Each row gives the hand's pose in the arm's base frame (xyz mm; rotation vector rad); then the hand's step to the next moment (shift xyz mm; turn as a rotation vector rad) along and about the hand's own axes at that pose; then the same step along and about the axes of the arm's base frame.
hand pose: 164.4 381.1 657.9 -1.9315 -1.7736 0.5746
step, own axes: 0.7 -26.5 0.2 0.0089 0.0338 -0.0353
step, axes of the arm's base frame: -21.5 2.5 15.4 0.0487 0.0048 0.0088
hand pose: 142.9 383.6 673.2 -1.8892 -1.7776 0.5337
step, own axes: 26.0 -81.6 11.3 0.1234 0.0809 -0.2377
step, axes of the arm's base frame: -70.4 29.6 40.5 0.2144 0.1004 0.1492
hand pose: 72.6 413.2 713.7 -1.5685 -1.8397 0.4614
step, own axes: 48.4 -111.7 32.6 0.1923 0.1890 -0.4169
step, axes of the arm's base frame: -106.3 27.5 61.8 0.4116 0.1629 0.2248
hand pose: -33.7 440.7 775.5 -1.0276 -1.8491 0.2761
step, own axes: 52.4 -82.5 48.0 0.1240 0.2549 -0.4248
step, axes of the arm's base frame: -92.9 -0.4 56.8 0.4653 0.1506 0.1470
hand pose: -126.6 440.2 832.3 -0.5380 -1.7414 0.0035
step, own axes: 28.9 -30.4 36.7 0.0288 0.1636 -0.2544
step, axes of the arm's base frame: -48.7 -6.4 26.3 0.2889 0.0839 0.0429
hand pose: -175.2 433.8 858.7 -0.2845 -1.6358 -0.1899
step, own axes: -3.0 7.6 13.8 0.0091 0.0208 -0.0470
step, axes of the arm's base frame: -10.7 11.1 -4.5 0.0503 0.0068 0.0121
